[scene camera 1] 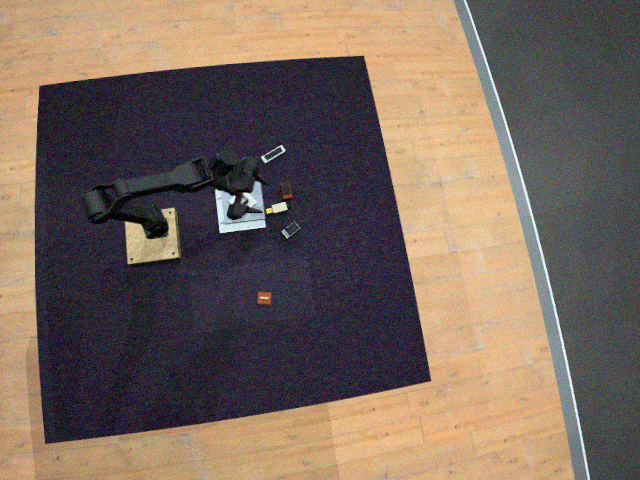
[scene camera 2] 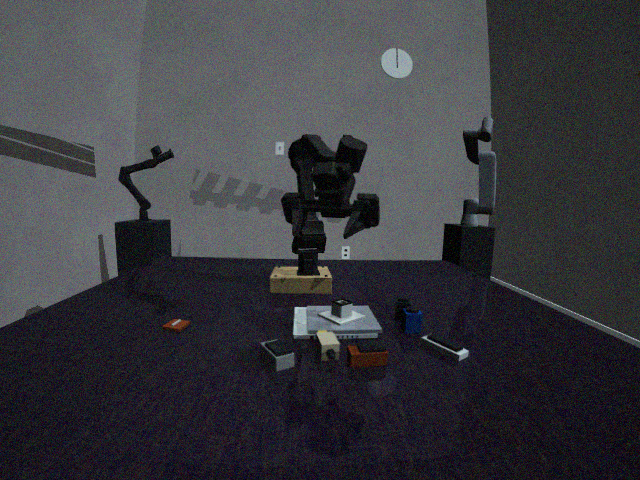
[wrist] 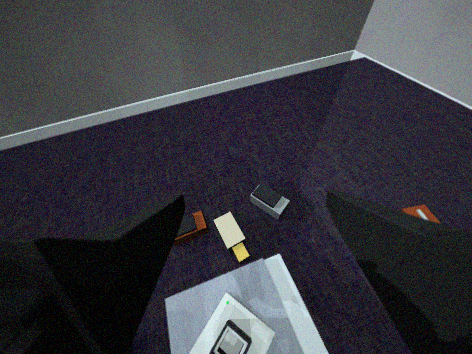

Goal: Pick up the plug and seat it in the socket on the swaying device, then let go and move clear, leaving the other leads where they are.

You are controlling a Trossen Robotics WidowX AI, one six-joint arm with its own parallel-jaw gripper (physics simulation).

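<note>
The cream plug with a yellow end (scene camera 1: 279, 207) (scene camera 2: 328, 346) (wrist: 230, 230) lies on its side on the dark mat, beside the device, its yellow end toward the device. The device has a grey plate (scene camera 2: 316, 325) (wrist: 195, 300) on a white base (scene camera 1: 240, 226) (wrist: 295, 295). A small white plate on top carries the upright square socket (scene camera 2: 341, 308) (wrist: 231, 342), and no plug is in it. My gripper (scene camera 1: 263, 197) (scene camera 2: 321, 236) (wrist: 254, 198) is wide open and empty, raised above the device and apart from the plug. The arm partly hides the device in scene camera 1.
A grey block (scene camera 1: 291, 229) (scene camera 2: 279, 356) (wrist: 272, 202) and an orange block (scene camera 1: 285, 190) (scene camera 2: 368, 357) (wrist: 200, 221) flank the plug. A white block (scene camera 1: 273, 153) (scene camera 2: 457, 352) and a blue block (scene camera 2: 413, 321) lie farther aside. A flat orange tile (scene camera 1: 264, 301) (scene camera 2: 176, 325) lies apart.
</note>
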